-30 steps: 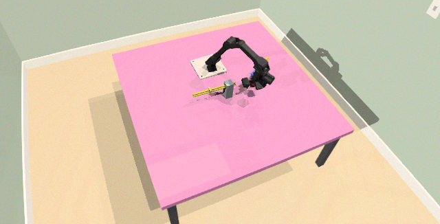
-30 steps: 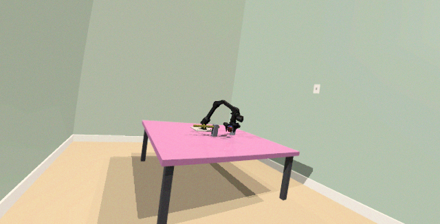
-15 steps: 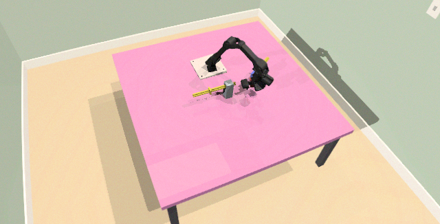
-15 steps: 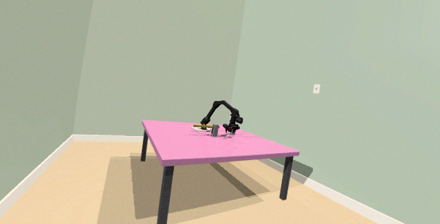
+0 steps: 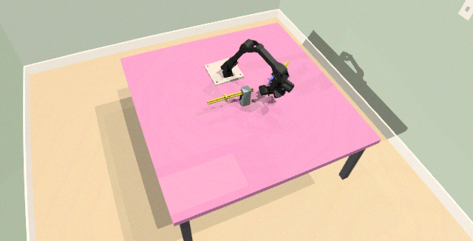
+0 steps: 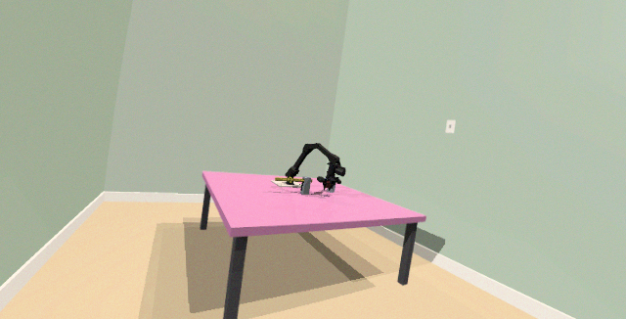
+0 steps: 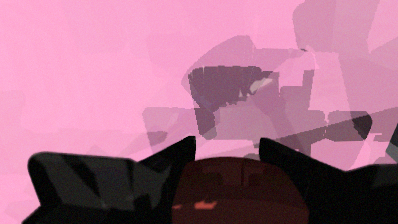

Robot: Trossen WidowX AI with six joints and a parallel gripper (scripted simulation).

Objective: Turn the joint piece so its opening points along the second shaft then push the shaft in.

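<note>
Right now the red square joint piece is 10 mm behind my gripper tip and 50 mm above it.
</note>
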